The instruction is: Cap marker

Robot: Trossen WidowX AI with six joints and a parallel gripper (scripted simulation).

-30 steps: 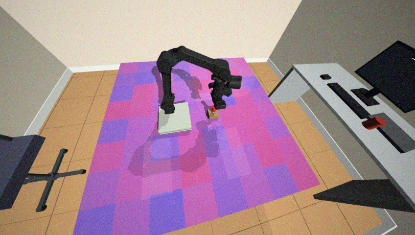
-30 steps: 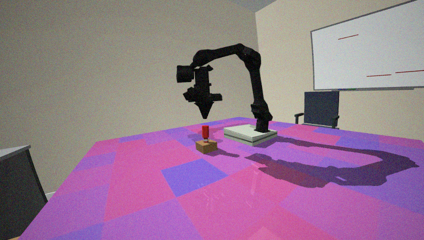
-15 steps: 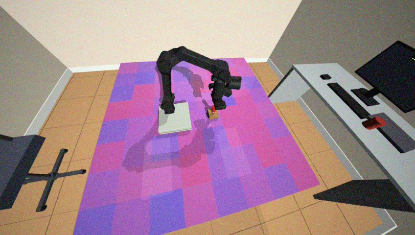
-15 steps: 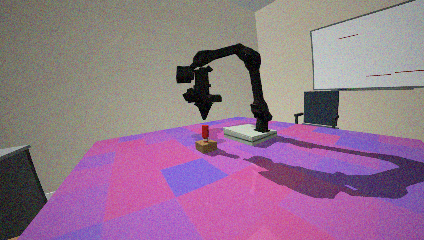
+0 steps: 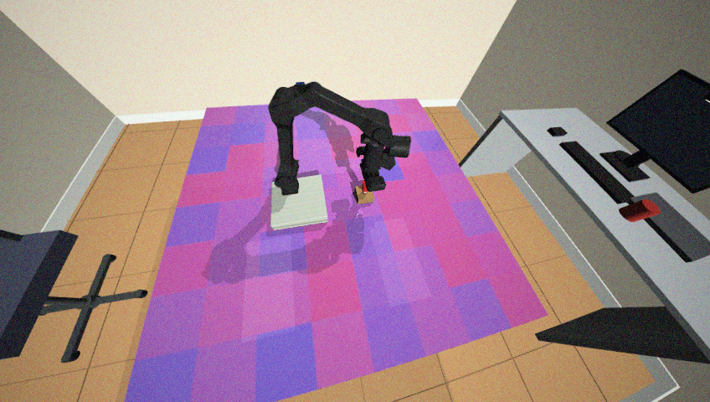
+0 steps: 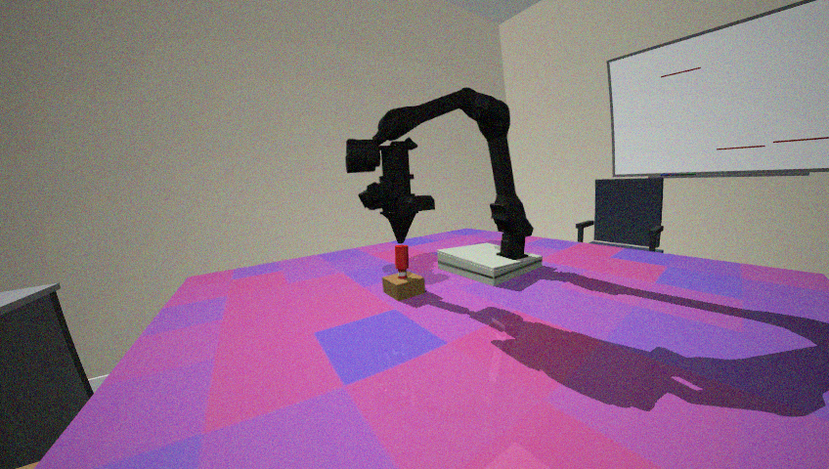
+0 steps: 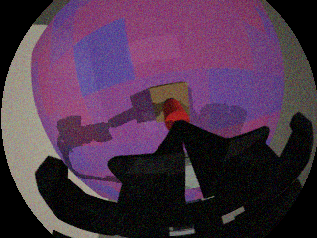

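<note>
Now: gripper tip 3 cm above the red cap. From my gripper tip the other things lie so: tan holder block 10 cm below.
</note>
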